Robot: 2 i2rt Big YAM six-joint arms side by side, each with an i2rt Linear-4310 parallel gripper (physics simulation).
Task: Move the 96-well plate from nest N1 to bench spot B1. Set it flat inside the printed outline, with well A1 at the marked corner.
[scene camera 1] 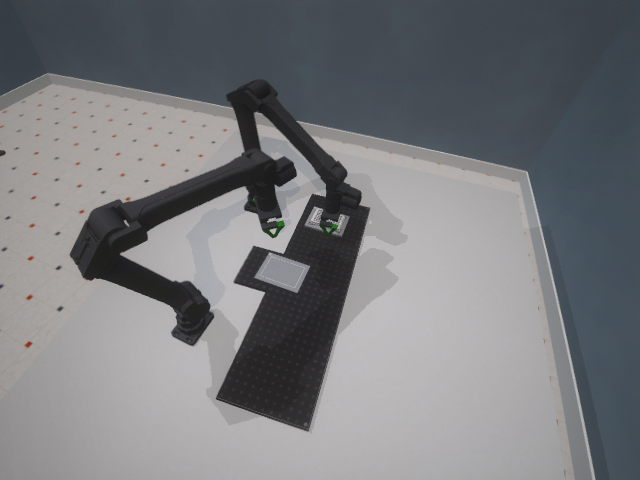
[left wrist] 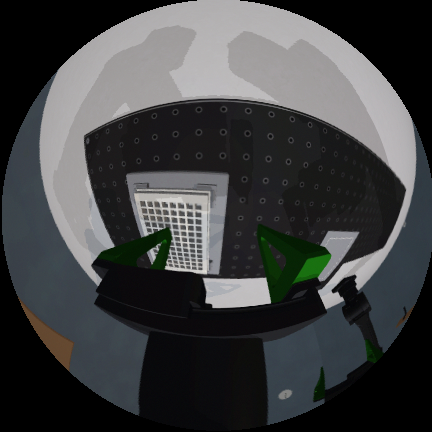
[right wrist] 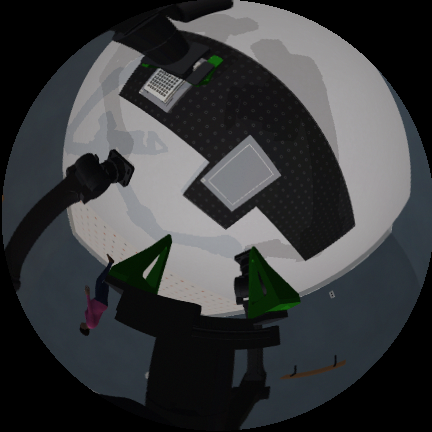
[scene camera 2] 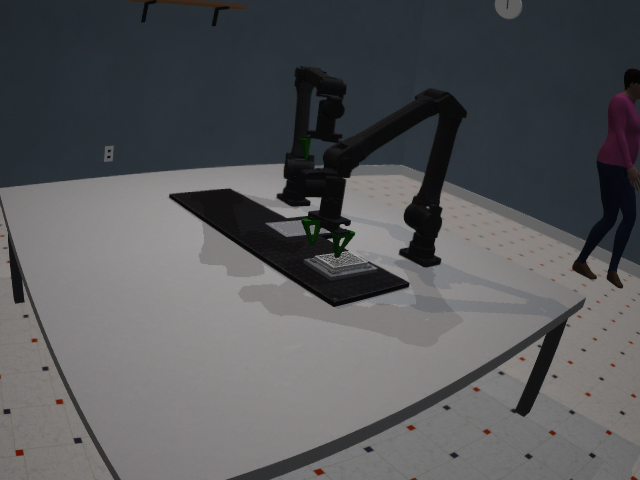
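Pixels of known places: left gripper, fingertip midpoint: (scene camera 1: 330,226) (left wrist: 212,230) (right wrist: 189,73) (scene camera 2: 324,251); right gripper, fingertip midpoint: (scene camera 1: 270,226) (right wrist: 210,244) (scene camera 2: 321,163); left arm's base at its link origin: (right wrist: 119,167) (scene camera 2: 419,258); right arm's base at its link origin: (scene camera 1: 193,325) (left wrist: 343,282) (scene camera 2: 293,201).
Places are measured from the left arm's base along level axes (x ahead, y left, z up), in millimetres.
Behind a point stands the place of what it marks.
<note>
The white 96-well plate (scene camera 1: 315,217) @[x 274, y -23, z 35 mm] (scene camera 2: 345,260) @[x 321, y -3, z 38 mm] (left wrist: 189,225) @[x 345, y -32, z 30 mm] (right wrist: 161,86) @[x 289, y -20, z 39 mm] sits in the grey nest N1 (scene camera 2: 330,274) @[x 402, y 34, z 25 mm] (left wrist: 220,215) @[x 357, y -68, z 25 mm] on the black board. My left gripper (scene camera 1: 328,232) @[x 350, y -60, z 45 mm] (scene camera 2: 325,250) @[x 350, y -60, z 45 mm] (left wrist: 212,230) @[x 350, y -60, z 45 mm] is open and empty above the plate, offset to its right in the left wrist view, where one finger overlaps the plate. The grey pad of spot B1 (scene camera 1: 281,271) @[x 239, y -315, z 15 mm] (scene camera 2: 289,227) @[x 271, y -324, z 15 mm] (left wrist: 342,245) @[x 291, y -337, z 15 mm] (right wrist: 241,175) @[x 248, y -316, z 15 mm] is bare, with a white printed outline and a small mark near one corner. My right gripper (scene camera 1: 272,235) @[x 202, y -300, z 229 mm] (right wrist: 210,244) @[x 202, y -300, z 229 mm] is open and empty, high above the table. Well A1 cannot be told.
The black perforated board (scene camera 1: 289,356) @[x 381, y -602, z 13 mm] (scene camera 2: 206,198) @[x 387, y -683, z 13 mm] (left wrist: 300,175) @[x 411, y -163, z 13 mm] (right wrist: 320,220) @[x 360, y -608, z 13 mm] lies on the white table (scene camera 1: 439,310) @[x 824, y -271, z 0 mm] (scene camera 2: 155,335) @[x 937, y 124, z 0 mm], with a side part under B1. The left arm's base (scene camera 2: 421,256) @[x 30, y 27, z 23 mm] (right wrist: 122,169) @[x 24, y -33, z 26 mm] stands beside the board. A person (scene camera 2: 617,129) (right wrist: 95,312) is beyond the table.
</note>
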